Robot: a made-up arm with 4 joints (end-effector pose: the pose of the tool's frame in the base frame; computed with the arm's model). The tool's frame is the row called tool.
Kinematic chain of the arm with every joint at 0, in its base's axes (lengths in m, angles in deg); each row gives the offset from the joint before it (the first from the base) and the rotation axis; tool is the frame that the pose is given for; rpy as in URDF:
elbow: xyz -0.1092 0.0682 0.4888 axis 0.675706 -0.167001 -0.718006
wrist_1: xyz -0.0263 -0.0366 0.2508 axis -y
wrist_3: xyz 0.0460 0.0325 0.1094 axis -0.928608 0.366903 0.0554
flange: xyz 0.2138 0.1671 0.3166 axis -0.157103 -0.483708 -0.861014
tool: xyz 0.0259 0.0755 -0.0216 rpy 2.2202 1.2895 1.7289
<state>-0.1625 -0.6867 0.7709 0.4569</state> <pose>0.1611 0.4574 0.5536 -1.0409 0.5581 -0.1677</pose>
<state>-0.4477 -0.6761 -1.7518 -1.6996</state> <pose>0.1252 -0.0876 1.0521 0.9460 -0.7939 1.2525</pose>
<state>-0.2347 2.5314 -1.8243 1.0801</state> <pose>-0.2925 -0.3905 0.6337 -2.4394 -1.0702 -1.4016</pose>
Working (the frame after each row of the table, in the pose's form):
after elbow: -0.1092 0.0682 0.4888 -0.1547 0.0522 0.1648
after wrist_1: -0.1225 0.0685 0.7433 -2.9466 -0.6537 -3.0882
after wrist_3: -0.2285 0.0735 0.6810 -1.4943 -0.3584 -2.4904
after flange: -0.2284 -0.3393 0.6227 -2.5465 -1.0698 -1.3232

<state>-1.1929 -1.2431 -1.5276 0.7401</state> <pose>0.3724 0.3651 0.6950 -0.3671 0.1041 -0.9143</pose>
Working (the frame after each row of the table, in the pose's form):
after elbow: -0.1092 0.0682 0.4888 -0.6720 0.4795 0.7368
after wrist_1: -0.1373 0.2149 0.6953 -1.9394 0.9371 -0.9292
after wrist_3: -0.0823 0.2921 0.6169 -0.0952 0.5905 -0.3802
after flange: 0.3103 0.3468 0.7465 -0.4072 0.0715 -0.9332

